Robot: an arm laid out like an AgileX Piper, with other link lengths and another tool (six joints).
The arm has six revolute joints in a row. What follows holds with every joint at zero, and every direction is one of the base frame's.
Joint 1 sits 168.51 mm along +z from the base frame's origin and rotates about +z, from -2.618 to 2.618 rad.
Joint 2 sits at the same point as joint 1 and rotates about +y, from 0 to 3.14 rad.
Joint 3 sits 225.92 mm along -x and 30.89 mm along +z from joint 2 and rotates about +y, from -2.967 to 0 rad.
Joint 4 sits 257.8 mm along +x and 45.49 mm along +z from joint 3 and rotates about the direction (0.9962, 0, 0.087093), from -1.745 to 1.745 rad.
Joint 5 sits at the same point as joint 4 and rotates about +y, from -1.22 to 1.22 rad.
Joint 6 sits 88.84 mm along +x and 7.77 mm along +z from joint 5 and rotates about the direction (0.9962, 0, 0.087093), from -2.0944 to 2.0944 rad.
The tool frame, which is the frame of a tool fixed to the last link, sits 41.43 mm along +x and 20 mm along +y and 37.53 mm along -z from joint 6; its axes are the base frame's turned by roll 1.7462, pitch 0.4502 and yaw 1.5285 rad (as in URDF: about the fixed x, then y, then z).
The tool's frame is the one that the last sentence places.
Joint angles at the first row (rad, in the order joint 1, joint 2, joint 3, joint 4, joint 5, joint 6):
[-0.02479, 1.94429, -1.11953, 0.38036, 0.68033, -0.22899]
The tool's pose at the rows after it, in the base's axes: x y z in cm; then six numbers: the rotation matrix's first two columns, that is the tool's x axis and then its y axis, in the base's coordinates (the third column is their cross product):
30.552 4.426 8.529 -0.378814 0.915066 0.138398 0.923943 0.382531 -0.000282
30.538 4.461 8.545 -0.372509 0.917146 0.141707 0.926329 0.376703 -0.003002
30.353 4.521 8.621 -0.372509 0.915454 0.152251 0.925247 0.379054 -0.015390
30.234 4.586 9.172 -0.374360 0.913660 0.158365 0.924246 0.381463 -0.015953
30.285 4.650 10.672 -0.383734 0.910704 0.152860 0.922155 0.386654 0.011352
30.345 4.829 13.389 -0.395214 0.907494 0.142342 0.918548 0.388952 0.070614
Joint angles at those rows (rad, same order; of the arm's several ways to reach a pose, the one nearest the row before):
[-0.02480, 1.94428, -1.11952, 0.38036, 0.67083, -0.22648]
[-0.02478, 1.94428, -1.11951, 0.38036, 0.67313, -0.21919]
[-0.02478, 1.94429, -1.12074, 0.38037, 0.69066, -0.21675]
[-0.02479, 1.92812, -1.12074, 0.38036, 0.71052, -0.21363]
[-0.02478, 1.88054, -1.12075, 0.38137, 0.73246, -0.21361]
[-0.02479, 1.79437, -1.12074, 0.39169, 0.76254, -0.21363]

